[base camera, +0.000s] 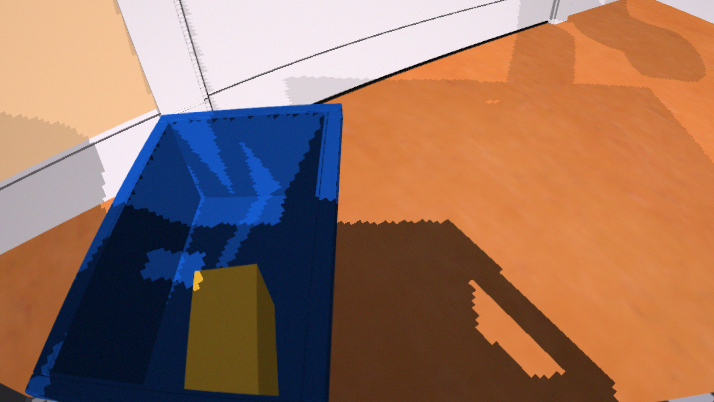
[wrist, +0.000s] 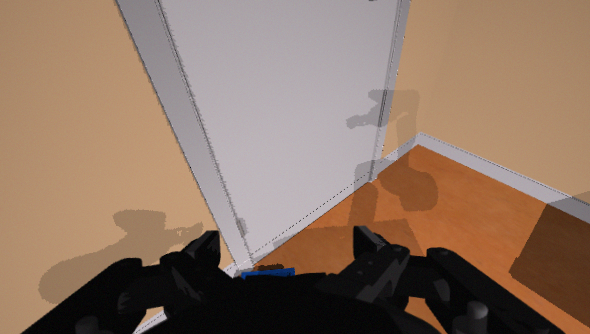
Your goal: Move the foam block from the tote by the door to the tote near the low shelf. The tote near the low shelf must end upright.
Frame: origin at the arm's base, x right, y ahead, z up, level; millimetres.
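Seen in the pictures: gripper, fingertip midpoint: [wrist: 287, 243].
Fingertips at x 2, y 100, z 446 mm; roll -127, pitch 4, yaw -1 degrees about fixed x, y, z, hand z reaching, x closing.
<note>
A point is followed by its place in that frame.
The blue tote by the door [base camera: 330, 160] {x -31, y 362, z -277 mm} [wrist: 272, 273] {x -108, y 437, z -280 mm} stands upright on the floor, large at the left of the base camera view. In the wrist view a thin strip of its rim shows above the gripper's body. The yellow foam block [base camera: 222, 330] {x -110, y 227, z -321 mm} stands inside the tote, toward its near end, mostly in shadow; it is hidden in the wrist view. My gripper [wrist: 287, 243] {x 2, y 100, z 446 mm} is open, with nothing between its fingers, and points toward the door and wall, above the tote's level. The tote near the low shelf does not show in either view.
The white door [base camera: 320, 35] {x -62, y 635, z -282 mm} [wrist: 300, 100] {x 50, y 713, z 258 mm} and its frame stand just behind the tote. A tan wall [base camera: 65, 65] {x -333, y 469, z -210 mm} [wrist: 65, 125] {x -408, y 417, z 396 mm} with a white baseboard runs close along the tote's left side. Another wall meets it in a corner at the right of the wrist view. Arm shadows fall across floor and walls.
</note>
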